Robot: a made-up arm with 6 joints.
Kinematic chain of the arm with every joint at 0, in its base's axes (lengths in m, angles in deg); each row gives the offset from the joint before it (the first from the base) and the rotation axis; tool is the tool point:
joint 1: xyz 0 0 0.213 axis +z
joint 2: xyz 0 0 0 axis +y
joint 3: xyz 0 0 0.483 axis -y
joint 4: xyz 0 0 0 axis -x
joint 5: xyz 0.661 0 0 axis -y
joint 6: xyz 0 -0.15 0 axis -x
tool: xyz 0 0 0
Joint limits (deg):
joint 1: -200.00..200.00
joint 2: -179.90..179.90
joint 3: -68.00..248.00
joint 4: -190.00..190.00
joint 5: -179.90..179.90
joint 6: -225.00..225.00
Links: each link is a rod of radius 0.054 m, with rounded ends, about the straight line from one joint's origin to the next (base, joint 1, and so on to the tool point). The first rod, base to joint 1, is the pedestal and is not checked.
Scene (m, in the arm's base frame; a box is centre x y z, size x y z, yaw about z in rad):
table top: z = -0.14
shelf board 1: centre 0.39 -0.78 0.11 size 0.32 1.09 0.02 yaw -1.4
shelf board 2: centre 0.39 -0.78 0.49 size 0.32 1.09 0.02 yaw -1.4
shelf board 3: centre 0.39 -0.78 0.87 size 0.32 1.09 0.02 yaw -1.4
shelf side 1: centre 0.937 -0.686 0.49 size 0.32 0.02 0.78 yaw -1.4
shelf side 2: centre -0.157 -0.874 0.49 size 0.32 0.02 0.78 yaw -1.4
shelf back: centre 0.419 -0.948 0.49 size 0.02 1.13 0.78 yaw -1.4
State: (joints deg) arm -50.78 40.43 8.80 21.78 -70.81 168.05
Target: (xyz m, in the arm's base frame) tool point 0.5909 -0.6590 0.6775
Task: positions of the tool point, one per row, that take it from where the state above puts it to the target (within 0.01 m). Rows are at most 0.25 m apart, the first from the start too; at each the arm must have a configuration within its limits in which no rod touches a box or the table.
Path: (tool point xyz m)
1: 0.4672 -0.6850 0.2927
2: 0.4489 -0.5800 0.2930
3: 0.4109 -0.4790 0.2814
4: 0.5093 -0.4877 0.4689
5: 0.5557 -0.4549 0.6775
6: 0.5826 -0.5540 0.6854
7: 0.5910 -0.6590 0.6774

